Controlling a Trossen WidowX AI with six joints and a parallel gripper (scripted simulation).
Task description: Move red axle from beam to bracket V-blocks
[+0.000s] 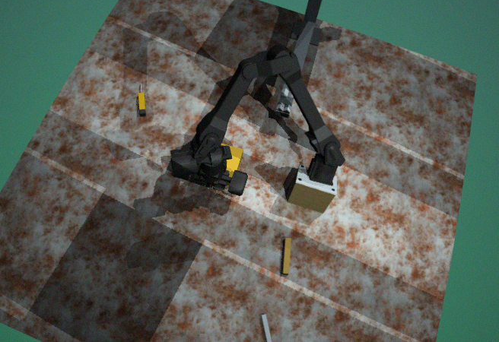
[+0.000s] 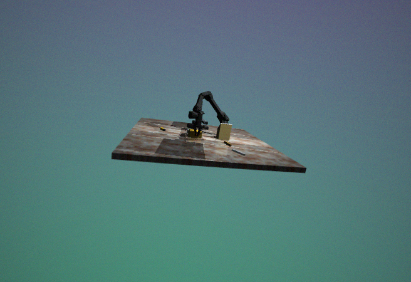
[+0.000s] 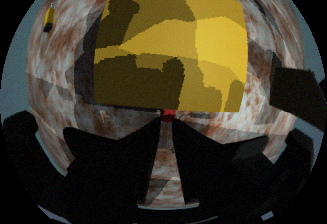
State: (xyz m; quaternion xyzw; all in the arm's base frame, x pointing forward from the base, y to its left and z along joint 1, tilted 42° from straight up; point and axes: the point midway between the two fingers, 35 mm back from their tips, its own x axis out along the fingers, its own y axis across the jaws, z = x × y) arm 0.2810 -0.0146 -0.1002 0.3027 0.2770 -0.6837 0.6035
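Right now my gripper tip is 10 mm past the yellow beam, 80 mm to the left of it and 10 mm below it. Round my gripper tip: grey bar 240 mm behind, 370 mm to the left, 10 mm below.
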